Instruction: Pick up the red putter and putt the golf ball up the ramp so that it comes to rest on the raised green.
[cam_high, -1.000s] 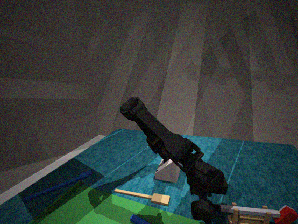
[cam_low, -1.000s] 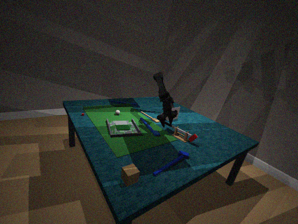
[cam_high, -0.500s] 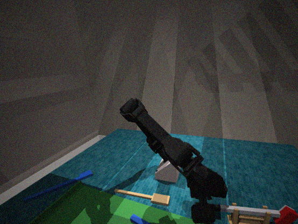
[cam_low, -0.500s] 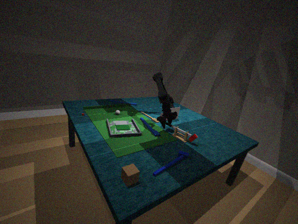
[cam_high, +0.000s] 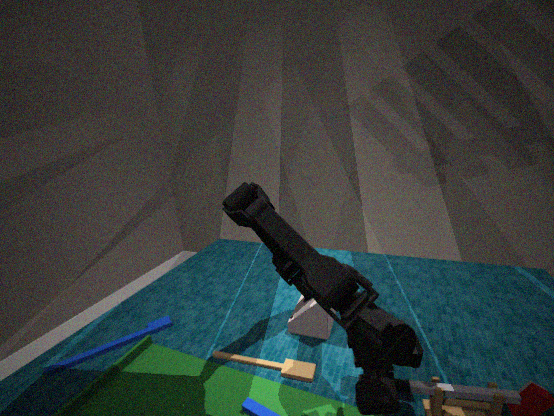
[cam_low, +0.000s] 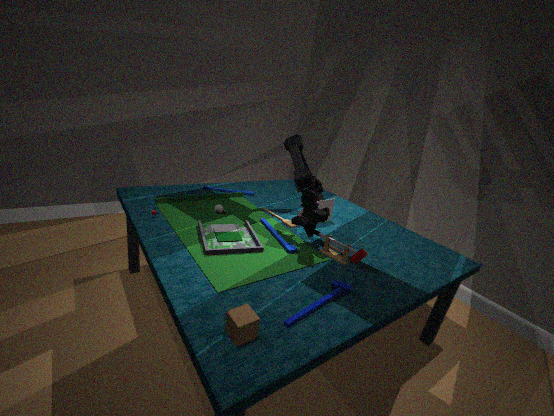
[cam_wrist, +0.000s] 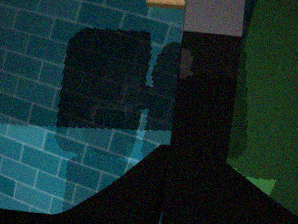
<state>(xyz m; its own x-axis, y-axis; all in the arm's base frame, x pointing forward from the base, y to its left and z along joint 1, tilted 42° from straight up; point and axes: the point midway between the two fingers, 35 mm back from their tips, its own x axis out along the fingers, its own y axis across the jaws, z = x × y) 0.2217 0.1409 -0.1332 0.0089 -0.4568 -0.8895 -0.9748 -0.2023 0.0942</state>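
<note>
Right now my gripper tip is 30 mm past the red putter, 110 mm to the right of it and 30 mm below it. The rest, counted from my gripper tip: wooden cube (500 mm ahead, 320 mm to the left); wooden rack (30 mm behind, 130 mm to the left); white golf ball (260 mm ahead, 390 mm to the right, 10 mm below).
</note>
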